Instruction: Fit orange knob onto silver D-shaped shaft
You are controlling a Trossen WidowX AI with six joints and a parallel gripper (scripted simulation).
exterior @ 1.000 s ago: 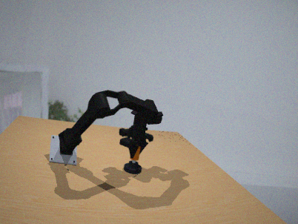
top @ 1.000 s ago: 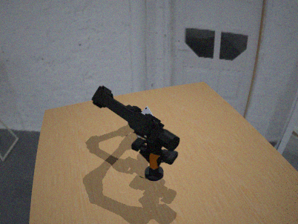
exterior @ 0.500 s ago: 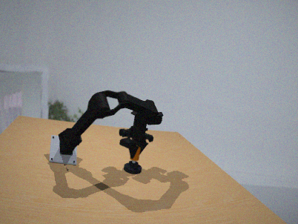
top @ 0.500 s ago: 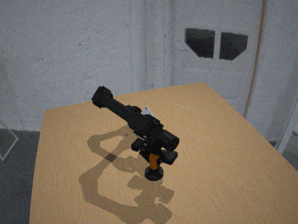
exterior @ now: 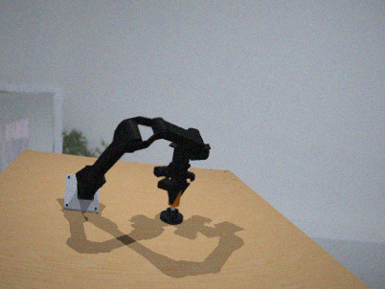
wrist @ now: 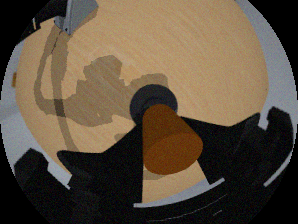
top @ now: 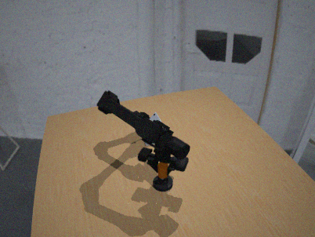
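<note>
Now: the round pedestal 4 cm below my gripper tip. From my gripper tip the other things lie so: orange knob (3 cm above).
</note>
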